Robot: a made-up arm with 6 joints. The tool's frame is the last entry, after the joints. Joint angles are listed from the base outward. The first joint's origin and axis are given. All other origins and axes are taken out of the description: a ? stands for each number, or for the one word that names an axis. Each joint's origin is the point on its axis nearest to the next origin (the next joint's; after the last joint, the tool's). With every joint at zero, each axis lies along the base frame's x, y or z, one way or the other. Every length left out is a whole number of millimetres.
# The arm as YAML. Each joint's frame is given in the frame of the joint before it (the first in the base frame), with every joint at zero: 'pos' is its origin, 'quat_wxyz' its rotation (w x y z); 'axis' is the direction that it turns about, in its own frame. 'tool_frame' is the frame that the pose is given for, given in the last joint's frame.
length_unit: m
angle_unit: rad
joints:
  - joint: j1
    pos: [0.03, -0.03, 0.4]
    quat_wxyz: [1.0, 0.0, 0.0, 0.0]
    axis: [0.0, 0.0, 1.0]
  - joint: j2
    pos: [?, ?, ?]
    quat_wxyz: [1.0, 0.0, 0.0, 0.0]
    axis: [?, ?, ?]
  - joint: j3
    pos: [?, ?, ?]
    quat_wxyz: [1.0, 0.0, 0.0, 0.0]
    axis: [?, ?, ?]
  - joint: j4
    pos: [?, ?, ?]
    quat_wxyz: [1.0, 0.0, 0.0, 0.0]
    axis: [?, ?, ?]
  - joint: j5
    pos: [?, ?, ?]
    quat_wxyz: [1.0, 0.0, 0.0, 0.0]
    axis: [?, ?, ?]
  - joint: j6
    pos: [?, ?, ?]
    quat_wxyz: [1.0, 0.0, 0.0, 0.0]
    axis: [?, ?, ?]
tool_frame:
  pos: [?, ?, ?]
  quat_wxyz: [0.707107, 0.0, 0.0, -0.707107]
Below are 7 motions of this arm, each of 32 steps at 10 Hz.
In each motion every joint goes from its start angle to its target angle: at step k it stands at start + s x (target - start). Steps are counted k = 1, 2, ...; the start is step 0. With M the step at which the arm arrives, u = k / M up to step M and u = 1 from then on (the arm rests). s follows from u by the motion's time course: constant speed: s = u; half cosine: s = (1 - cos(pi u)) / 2; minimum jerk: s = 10 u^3 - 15 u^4 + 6 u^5.
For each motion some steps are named. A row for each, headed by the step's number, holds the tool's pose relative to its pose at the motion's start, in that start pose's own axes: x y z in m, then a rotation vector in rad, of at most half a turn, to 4 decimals.
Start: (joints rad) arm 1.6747 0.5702 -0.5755 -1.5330 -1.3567 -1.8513
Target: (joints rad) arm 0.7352 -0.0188 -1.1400 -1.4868 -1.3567 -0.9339
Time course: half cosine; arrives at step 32
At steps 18, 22, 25, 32:
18: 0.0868 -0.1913 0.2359 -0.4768 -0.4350 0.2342
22: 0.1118 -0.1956 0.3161 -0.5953 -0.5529 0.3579
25: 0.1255 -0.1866 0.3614 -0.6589 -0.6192 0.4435
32: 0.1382 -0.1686 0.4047 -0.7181 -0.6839 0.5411

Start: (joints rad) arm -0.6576 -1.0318 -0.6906 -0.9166 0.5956 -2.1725
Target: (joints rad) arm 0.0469 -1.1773 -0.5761 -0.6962 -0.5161 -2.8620
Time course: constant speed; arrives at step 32
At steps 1, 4, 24, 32:
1: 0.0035 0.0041 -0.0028 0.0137 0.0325 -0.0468
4: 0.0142 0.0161 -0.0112 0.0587 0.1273 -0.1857
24: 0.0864 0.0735 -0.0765 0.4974 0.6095 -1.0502
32: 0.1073 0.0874 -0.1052 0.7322 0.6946 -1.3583

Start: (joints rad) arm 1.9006 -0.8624 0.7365 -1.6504 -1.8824 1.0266
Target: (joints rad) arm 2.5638 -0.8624 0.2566 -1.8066 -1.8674 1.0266
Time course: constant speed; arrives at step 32
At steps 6, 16, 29, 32:
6: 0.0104 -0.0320 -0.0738 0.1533 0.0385 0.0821
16: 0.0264 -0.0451 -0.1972 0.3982 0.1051 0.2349
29: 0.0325 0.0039 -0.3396 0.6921 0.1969 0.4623
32: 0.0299 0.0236 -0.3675 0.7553 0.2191 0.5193

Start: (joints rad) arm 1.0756 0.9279 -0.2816 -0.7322 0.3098 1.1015
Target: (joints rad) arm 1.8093 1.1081 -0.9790 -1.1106 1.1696 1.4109
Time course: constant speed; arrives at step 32
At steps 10, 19, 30, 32:
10: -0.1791 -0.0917 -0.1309 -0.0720 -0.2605 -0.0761
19: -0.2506 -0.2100 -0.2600 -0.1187 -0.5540 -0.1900
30: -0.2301 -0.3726 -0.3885 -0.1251 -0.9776 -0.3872
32: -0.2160 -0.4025 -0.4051 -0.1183 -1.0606 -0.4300

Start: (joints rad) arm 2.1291 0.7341 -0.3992 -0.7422 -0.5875 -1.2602
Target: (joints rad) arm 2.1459 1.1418 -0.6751 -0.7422 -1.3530 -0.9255
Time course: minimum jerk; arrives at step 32
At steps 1, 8, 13, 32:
1: 0.0001 0.0001 0.0001 0.0000 0.0000 -0.0004
8: 0.0265 0.0392 0.0223 -0.0053 -0.0081 -0.1375
13: 0.0946 0.1144 0.0697 -0.0391 -0.0131 -0.4318
32: 0.3580 0.2383 0.1887 -0.3173 0.1050 -1.2399

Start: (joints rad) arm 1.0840 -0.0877 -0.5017 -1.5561 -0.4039 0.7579
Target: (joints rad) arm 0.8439 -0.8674 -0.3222 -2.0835 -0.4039 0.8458
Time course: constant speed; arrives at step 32
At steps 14, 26, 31, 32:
14: -0.1803 -0.1667 0.0849 0.3884 0.0224 0.3078
26: -0.3318 -0.3564 0.0818 0.6736 -0.0067 0.6031
31: -0.3907 -0.4412 0.0539 0.7756 -0.0341 0.7338
32: -0.4021 -0.4582 0.0463 0.7947 -0.0408 0.7604

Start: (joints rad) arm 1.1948 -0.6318 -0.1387 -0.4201 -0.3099 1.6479
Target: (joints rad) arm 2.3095 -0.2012 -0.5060 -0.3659 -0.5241 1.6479
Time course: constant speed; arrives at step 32
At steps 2, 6, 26, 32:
2: -0.0368 0.0386 0.0066 0.0498 0.0153 0.0806
6: -0.1159 0.1067 0.0337 0.1521 0.0336 0.2426
26: -0.5455 0.1831 0.3289 0.6904 -0.1286 1.0253
32: -0.6602 0.1146 0.4198 0.8498 -0.2644 1.2335

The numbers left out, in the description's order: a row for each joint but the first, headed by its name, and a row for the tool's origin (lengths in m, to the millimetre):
j2: xyz -0.01 -0.01 0.0, axis 0.0 1.0 0.0
j3: xyz -0.02 0.0 0.67, axis 0.0 -1.0 0.0
j4: xyz 0.79 0.0 0.03, axis -1.0 0.0 0.0
j5: xyz 0.0 -0.22 -0.01, axis 0.0 -1.0 0.0
j6: xyz -0.01 0.0 0.03, axis -1.0 0.0 0.0
tool: xyz 0.0 0.03 0.01

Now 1 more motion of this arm.
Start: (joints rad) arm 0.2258 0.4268 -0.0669 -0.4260 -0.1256 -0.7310
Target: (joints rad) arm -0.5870 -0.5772 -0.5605 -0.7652 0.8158 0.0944
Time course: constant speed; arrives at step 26
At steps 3, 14, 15, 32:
3: 0.0268 -0.1087 0.0653 0.1814 -0.0103 0.0904
14: 0.1571 -0.4979 0.1418 0.9502 -0.0989 0.2185
15: 0.1694 -0.5293 0.1371 1.0249 -0.1087 0.2135
32: 0.2878 -0.7935 -0.0040 1.8470 -0.1924 -0.0231

